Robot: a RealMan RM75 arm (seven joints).
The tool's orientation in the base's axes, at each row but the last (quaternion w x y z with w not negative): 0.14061, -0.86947, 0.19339, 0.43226; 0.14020, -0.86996, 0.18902, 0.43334; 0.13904, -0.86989, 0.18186, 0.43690; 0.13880, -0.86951, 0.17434, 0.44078; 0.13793, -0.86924, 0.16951, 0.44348
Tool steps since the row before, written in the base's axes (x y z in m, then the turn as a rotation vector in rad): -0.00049, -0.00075, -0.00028, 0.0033, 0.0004, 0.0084; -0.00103, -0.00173, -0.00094, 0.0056, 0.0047, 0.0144; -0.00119, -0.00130, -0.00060, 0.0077, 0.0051, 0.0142; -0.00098, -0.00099, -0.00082, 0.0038, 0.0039, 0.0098; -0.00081, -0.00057, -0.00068, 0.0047, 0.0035, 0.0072
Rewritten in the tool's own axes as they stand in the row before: 0.00012, 0.00091, 0.00020, -0.0050, -0.0025, -0.0071; 0.00055, 0.00208, 0.00057, -0.0095, -0.0079, -0.0104; 0.00008, 0.00173, 0.00067, -0.0083, -0.0091, -0.0116; 0.00031, 0.00138, 0.00078, -0.0066, -0.0060, -0.0068; 0.00021, 0.00091, 0.00075, -0.0039, -0.0058, -0.0061
